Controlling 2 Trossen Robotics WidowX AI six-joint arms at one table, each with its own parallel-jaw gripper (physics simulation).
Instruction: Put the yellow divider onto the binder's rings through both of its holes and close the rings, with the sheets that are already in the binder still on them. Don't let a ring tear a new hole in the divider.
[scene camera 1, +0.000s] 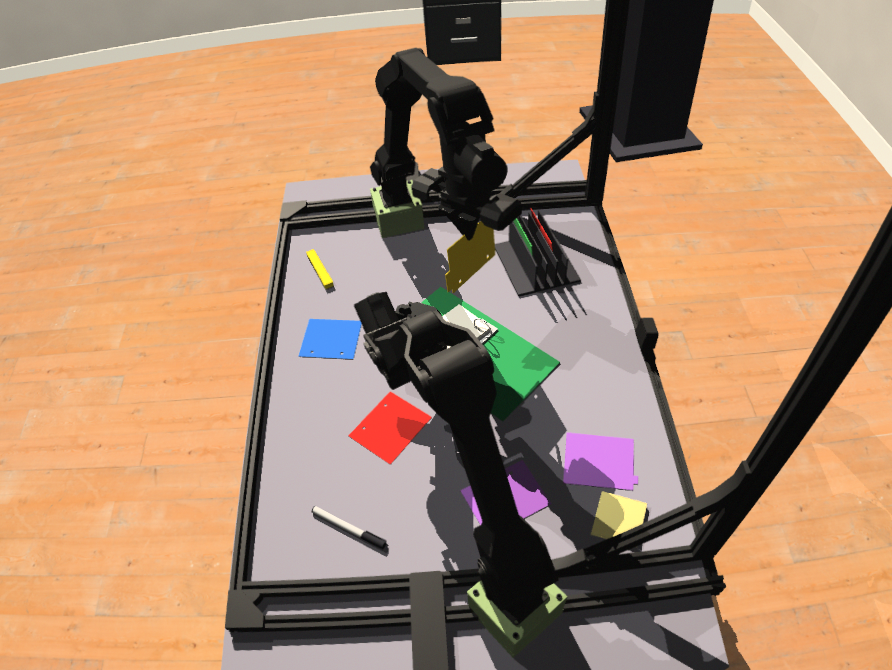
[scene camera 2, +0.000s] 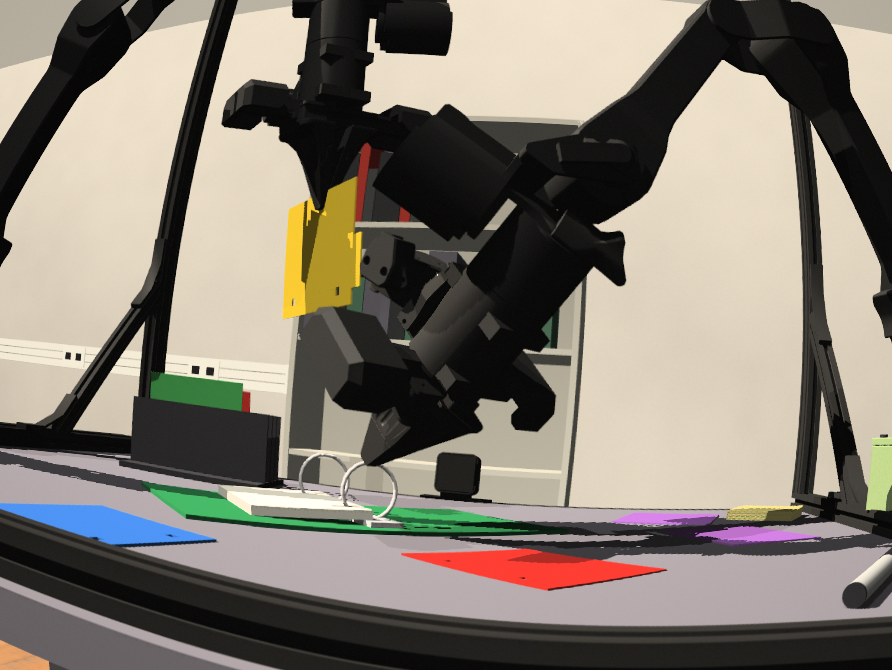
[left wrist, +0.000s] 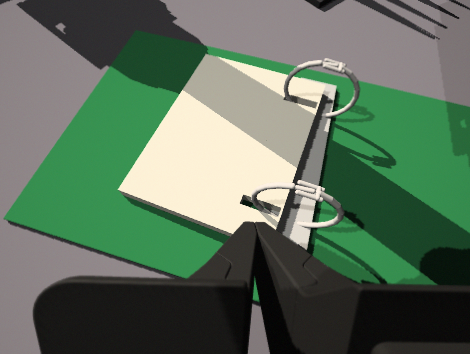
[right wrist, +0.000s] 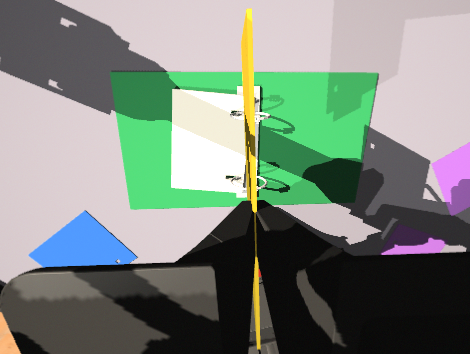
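Seen in the pictures: left gripper, fingertip midpoint: (scene camera 1: 438, 349) (scene camera 2: 366, 461) (left wrist: 253, 232); right gripper, fingertip midpoint: (scene camera 1: 469, 238) (scene camera 2: 321, 209) (right wrist: 253, 211); left arm's base, link origin: (scene camera 1: 517, 594); right arm's base, link origin: (scene camera 1: 395, 196).
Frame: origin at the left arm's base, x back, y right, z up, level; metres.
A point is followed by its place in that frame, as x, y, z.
The green binder (scene camera 1: 526, 360) @(-0.329, 0.339, -0.079) (scene camera 2: 176, 497) @(-0.563, 0.263, -0.079) (left wrist: 70, 200) @(-0.538, 0.199, -0.079) (right wrist: 310, 90) @(-0.360, 0.354, -0.079) lies open. Its white sheets (left wrist: 210, 145) @(-0.479, 0.263, -0.070) (right wrist: 200, 165) @(-0.479, 0.249, -0.070) lie on one side, with the far ring (scene camera 2: 301, 481) @(-0.451, 0.314, -0.058) (left wrist: 358, 92) @(-0.409, 0.321, -0.048) and the near ring (scene camera 2: 395, 494) @(-0.399, 0.241, -0.056) (left wrist: 341, 212) @(-0.400, 0.241, -0.045) standing up. Both rings look closed at their top clasps. My right gripper (scene camera 1: 469, 235) @(-0.455, 0.314, 0.161) (scene camera 2: 319, 207) @(-0.455, 0.314, 0.161) (right wrist: 253, 211) @(-0.455, 0.314, 0.161) is shut on the yellow divider (scene camera 1: 470, 258) @(-0.451, 0.311, 0.119) (scene camera 2: 331, 245) @(-0.449, 0.292, 0.127) (right wrist: 248, 65) @(-0.467, 0.366, 0.175), which hangs upright above the binder, its two holes at the lower edge. My left gripper (scene camera 2: 369, 461) @(-0.433, 0.212, -0.033) (left wrist: 253, 232) @(-0.433, 0.212, -0.033) is shut and empty, close above the near ring; the arm hides it in scene camera 1.
A black rack (scene camera 1: 515, 277) @(-0.500, 0.474, -0.076) (scene camera 2: 201, 439) @(-0.512, 0.506, -0.041) with green and red dividers stands beyond the binder. A blue divider (scene camera 1: 330, 338) @(-0.629, 0.093, -0.080) (scene camera 2: 100, 525) @(-0.624, 0.087, -0.080), a red divider (scene camera 1: 389, 429) @(-0.382, 0.055, -0.081) (scene camera 2: 533, 568) @(-0.393, 0.050, -0.081), purple dividers (scene camera 1: 600, 450) @(-0.104, 0.299, -0.081), a yellow pad (scene camera 1: 623, 512) @(0.002, 0.237, -0.072), a marker (scene camera 1: 346, 526) @(-0.275, -0.112, -0.070) and a yellow stick (scene camera 1: 319, 269) @(-0.800, 0.178, -0.070) lie around.
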